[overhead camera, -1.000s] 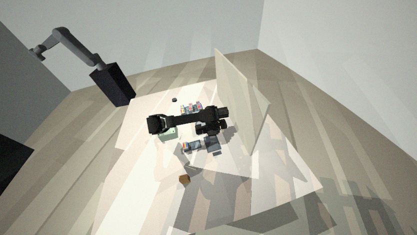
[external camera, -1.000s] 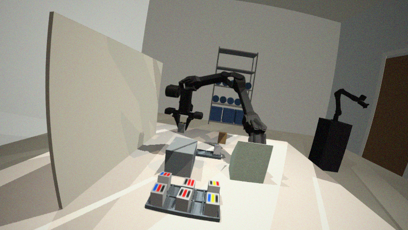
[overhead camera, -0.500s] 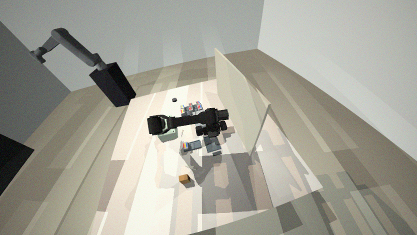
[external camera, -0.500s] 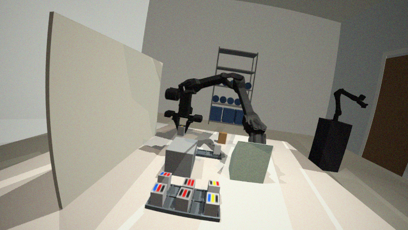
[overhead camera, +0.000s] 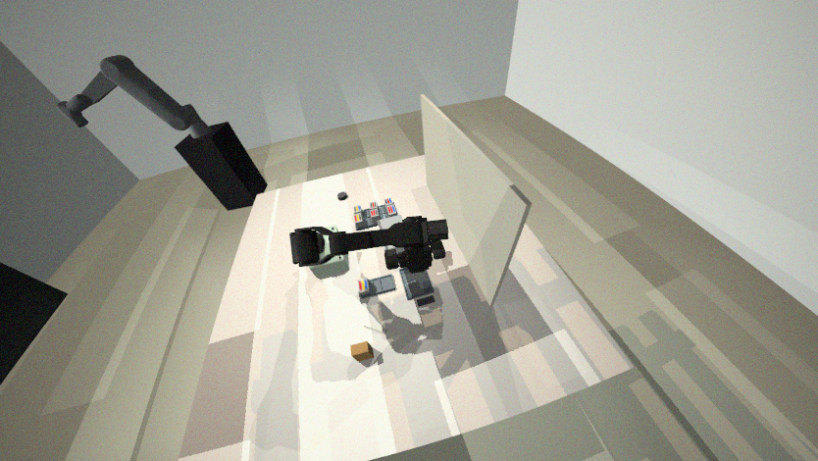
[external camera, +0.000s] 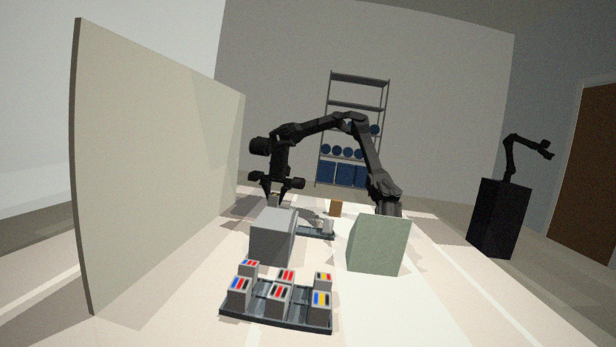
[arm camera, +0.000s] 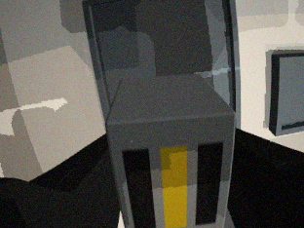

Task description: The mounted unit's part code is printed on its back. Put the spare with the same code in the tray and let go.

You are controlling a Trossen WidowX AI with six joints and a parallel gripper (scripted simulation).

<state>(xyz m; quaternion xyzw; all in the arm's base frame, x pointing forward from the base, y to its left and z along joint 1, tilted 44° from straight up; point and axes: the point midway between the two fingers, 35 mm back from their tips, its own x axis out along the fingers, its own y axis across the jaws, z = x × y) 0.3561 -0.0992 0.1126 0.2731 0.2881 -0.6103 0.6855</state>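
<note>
Now: gripper tip 7 cm above the tray and 1 cm past it. Round my gripper tip: dark rack (15 cm behind, 7 cm below); then grey spare block (2 cm above); then grey mounted unit (18 cm to the left, 7 cm behind, 3 cm below).
</note>
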